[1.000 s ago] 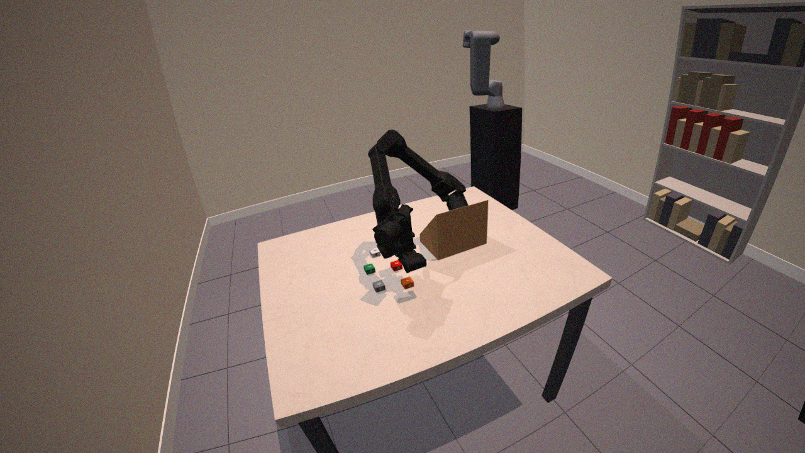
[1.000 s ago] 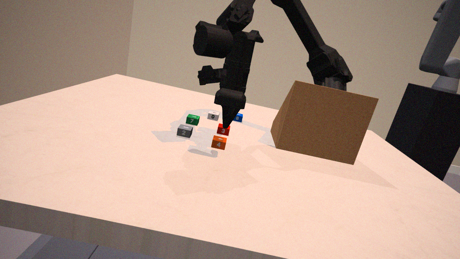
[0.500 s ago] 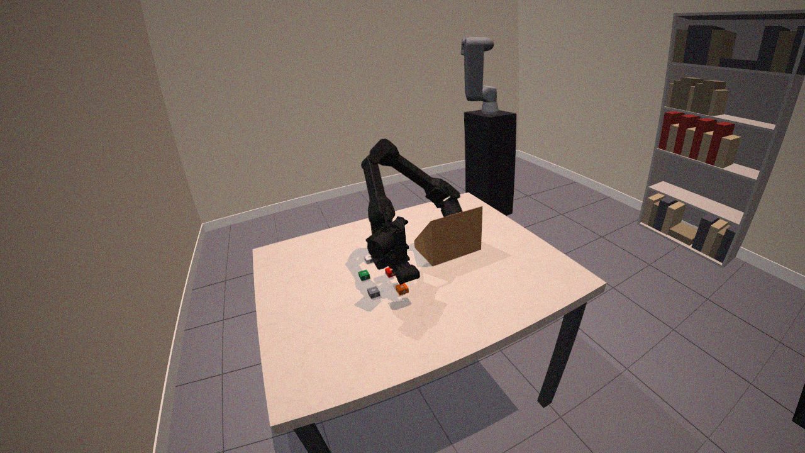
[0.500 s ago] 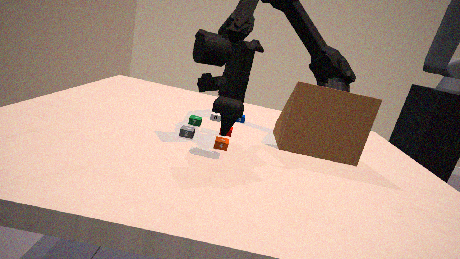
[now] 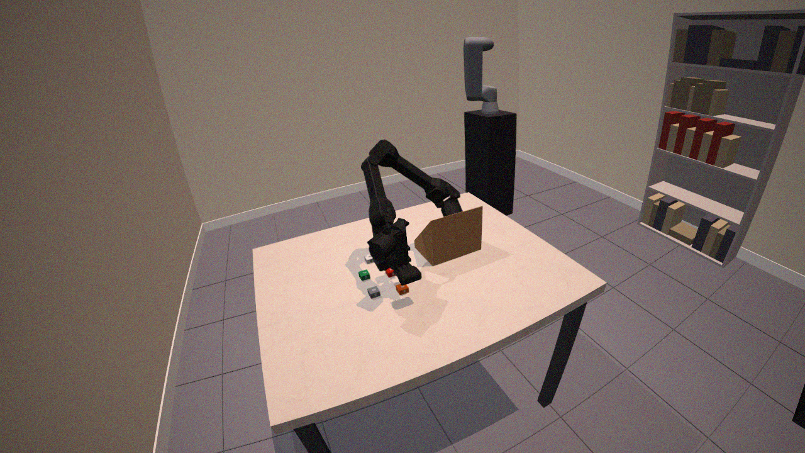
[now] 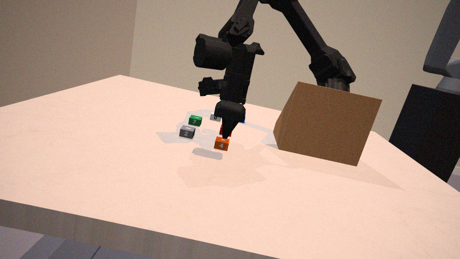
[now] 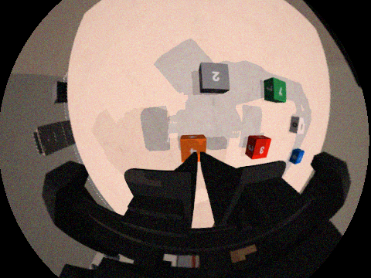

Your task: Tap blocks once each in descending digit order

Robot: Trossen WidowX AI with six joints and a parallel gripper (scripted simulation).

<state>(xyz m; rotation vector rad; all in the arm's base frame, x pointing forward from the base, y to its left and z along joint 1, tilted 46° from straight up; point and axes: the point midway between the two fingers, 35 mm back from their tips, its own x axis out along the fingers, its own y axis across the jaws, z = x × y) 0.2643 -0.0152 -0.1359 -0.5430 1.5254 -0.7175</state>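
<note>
The orange block is 1 cm to the left of my gripper tip and 1 cm below it. Round my gripper tip: red block: 10 cm to the right, 1 cm below, 1 cm behind; then green block: 13 cm to the right, 8 cm ahead, 1 cm below; then grey block: 9 cm ahead, 3 cm to the right, 1 cm below.
</note>
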